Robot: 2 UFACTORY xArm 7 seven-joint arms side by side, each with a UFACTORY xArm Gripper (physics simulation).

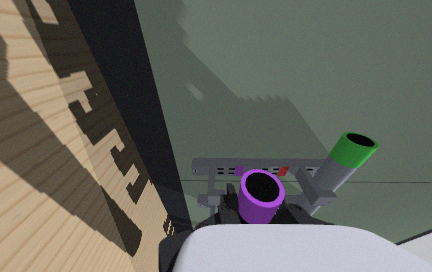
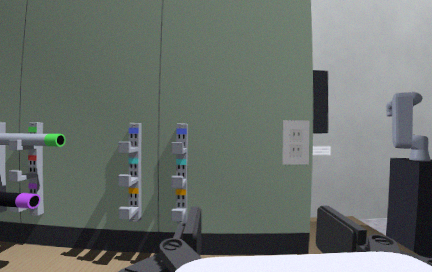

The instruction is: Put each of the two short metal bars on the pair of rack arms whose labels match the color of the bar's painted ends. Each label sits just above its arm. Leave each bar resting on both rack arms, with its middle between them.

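Places are measured from the left arm's base along level axes (x ahead, y right, z down), in metres.
Pixels of known places: right gripper, between the fingertips: [image 2: 259, 226].
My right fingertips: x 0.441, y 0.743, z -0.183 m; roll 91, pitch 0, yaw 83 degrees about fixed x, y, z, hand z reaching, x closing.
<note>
Behind a point stands the place of what it marks.
A grey bar with green ends [image 1: 352, 152] @(y -0.003, x 0.655, z -0.222 m) [image 2: 54, 140] @(y 0.299, x 0.685, z -0.232 m) lies across the top arm [image 2: 17, 145] @(y 0.209, x 0.666, z -0.219 m) of the left rack, just under the green label [image 2: 32, 129] @(y 0.192, x 0.715, z -0.259 m). A black bar with purple ends [image 1: 260, 212] @(y -0.003, x 0.587, z -0.099 m) [image 2: 9, 199] @(y 0.253, x 0.617, z -0.108 m) is level in front of the same rack, near the arm under the purple label [image 1: 240, 171] [image 2: 33, 186]. That arm is mostly hidden behind it, so contact cannot be told. My left gripper [image 1: 246, 196] @(y 0.038, x 0.628, z -0.103 m) is shut on the black bar. My right gripper [image 2: 259, 226] @(y 0.743, x 0.441, z -0.184 m) is open, away from both bars.
A second rack pair, with posts [image 2: 138, 172] @(y 0.482, x 0.749, z -0.155 m) [image 2: 184, 170] @(y 0.598, x 0.761, z -0.163 m), carries blue, teal and orange labels. A red label [image 1: 283, 171] [image 2: 32, 157] is on the left rack. A wall outlet [image 2: 296, 142] @(y 0.878, x 0.812, z -0.234 m) is at the right. Wooden floor [image 1: 30, 125] @(y -0.051, x 0.621, z 0.066 m) shows beside the dark skirting [image 1: 120, 75] @(y -0.076, x 0.705, z 0.044 m).
</note>
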